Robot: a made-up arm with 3 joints. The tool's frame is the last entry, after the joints. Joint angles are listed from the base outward. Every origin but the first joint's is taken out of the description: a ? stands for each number. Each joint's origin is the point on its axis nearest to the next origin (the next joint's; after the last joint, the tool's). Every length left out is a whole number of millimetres.
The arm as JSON. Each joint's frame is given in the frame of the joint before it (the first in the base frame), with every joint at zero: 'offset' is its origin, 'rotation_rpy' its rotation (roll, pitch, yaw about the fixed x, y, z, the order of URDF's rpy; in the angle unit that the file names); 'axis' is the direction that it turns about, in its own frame. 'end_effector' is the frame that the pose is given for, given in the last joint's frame.
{
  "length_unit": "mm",
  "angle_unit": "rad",
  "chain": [
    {
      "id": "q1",
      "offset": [
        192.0,
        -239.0,
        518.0
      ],
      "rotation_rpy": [
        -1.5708,
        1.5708,
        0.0
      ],
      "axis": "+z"
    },
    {
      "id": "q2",
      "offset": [
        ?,
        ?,
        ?
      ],
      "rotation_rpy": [
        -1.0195,
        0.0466,
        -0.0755
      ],
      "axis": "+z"
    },
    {
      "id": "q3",
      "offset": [
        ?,
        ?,
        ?
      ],
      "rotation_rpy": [
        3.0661,
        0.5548,
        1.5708
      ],
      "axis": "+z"
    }
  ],
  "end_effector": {
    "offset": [
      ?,
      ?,
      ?
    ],
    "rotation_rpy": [
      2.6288,
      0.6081,
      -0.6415
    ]
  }
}
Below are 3 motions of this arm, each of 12 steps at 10 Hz.
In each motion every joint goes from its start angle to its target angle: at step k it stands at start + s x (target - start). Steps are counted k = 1, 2, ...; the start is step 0. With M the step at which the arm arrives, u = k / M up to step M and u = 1 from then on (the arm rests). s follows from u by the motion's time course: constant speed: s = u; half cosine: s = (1 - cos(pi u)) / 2; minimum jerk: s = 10 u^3 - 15 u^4 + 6 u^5.
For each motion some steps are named. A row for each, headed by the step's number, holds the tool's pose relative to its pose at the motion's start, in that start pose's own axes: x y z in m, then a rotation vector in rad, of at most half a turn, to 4 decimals.
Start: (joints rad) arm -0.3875 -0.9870 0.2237
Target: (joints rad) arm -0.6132 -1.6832 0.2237
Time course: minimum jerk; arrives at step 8
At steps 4, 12:
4: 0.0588 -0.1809 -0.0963 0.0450 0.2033 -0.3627
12: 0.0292 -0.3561 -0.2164 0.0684 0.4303 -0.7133

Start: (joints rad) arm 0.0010 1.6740 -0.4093
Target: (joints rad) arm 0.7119 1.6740 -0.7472
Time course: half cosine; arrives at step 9
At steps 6, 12:
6: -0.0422 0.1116 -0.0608 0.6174 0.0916 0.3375
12: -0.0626 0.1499 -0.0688 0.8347 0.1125 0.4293

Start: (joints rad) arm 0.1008 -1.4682 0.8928
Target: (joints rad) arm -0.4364 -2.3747 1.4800
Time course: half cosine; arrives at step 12
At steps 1, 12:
1: 0.0097 -0.0023 -0.0068 -0.0074 0.0231 -0.0174
12: 0.1675 -0.2663 -0.6033 -0.7820 1.3550 -0.8349

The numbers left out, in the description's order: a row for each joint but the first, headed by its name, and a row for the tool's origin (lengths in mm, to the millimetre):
q2: 26.0 27.0 0.0
q3: -341.0 359.0 0.0
tool: -46.0 -47.0 0.0

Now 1 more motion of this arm.
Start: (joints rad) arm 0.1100 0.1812 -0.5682
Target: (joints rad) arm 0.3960 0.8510 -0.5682
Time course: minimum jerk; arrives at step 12
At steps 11, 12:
11: -0.1197 0.3563 -0.0737 0.2294 0.2486 0.7790
12: -0.1210 0.3578 -0.0737 0.2310 0.2500 0.7828

